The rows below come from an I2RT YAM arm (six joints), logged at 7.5 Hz.
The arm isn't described. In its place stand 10 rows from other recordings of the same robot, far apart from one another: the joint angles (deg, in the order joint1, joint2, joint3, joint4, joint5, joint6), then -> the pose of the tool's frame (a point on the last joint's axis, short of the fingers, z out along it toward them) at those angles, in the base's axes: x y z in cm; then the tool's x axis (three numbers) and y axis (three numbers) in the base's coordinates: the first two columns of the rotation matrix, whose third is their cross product.
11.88 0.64 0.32 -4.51 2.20 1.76 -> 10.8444 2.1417 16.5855 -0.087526 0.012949 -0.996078 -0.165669 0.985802 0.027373
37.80 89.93 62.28 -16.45 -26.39 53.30 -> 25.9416 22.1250 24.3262 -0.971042 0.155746 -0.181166 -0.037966 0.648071 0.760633
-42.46 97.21 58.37 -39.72 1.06 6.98 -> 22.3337 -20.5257 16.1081 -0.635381 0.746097 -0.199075 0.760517 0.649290 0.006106
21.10 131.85 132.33 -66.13 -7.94 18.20 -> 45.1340 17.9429 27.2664 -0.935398 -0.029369 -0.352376 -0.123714 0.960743 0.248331
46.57 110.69 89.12 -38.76 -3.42 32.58 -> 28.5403 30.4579 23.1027 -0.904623 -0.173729 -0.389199 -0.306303 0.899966 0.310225
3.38 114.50 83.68 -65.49 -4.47 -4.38 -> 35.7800 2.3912 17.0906 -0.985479 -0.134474 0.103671 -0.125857 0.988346 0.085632
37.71 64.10 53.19 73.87 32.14 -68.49 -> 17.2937 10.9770 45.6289 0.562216 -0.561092 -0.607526 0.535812 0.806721 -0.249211
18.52 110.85 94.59 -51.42 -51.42 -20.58 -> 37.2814 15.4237 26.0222 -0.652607 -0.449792 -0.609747 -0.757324 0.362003 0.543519
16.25 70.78 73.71 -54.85 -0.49 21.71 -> 23.2535 6.8095 34.8961 -0.807481 0.149929 -0.570523 0.014866 0.972027 0.234400
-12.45 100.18 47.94 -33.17 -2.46 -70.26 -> 26.6802 -5.7339 10.7179 -0.528327 -0.846370 -0.067299 -0.844538 0.532024 -0.060872
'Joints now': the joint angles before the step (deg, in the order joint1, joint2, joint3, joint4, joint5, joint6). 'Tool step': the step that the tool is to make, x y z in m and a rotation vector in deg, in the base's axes. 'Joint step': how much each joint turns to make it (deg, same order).
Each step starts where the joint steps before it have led.
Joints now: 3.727 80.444 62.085 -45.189 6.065 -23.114
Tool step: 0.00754 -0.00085 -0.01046 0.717 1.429 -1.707
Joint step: -0.284 2.471 0.001 0.917 -0.109 1.640
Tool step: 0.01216 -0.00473 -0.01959 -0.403 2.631 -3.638
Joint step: -0.897 4.414 -0.002 1.488 1.333 2.426
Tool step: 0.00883 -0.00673 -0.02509 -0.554 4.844 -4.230
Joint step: -1.180 5.137 0.000 -0.109 1.377 2.776
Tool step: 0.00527 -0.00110 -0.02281 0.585 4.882 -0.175
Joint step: -0.306 4.502 0.000 -0.373 -0.699 0.043
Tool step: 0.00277 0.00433 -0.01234 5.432 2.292 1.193
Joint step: 0.152 2.383 0.002 0.195 -5.574 -0.001
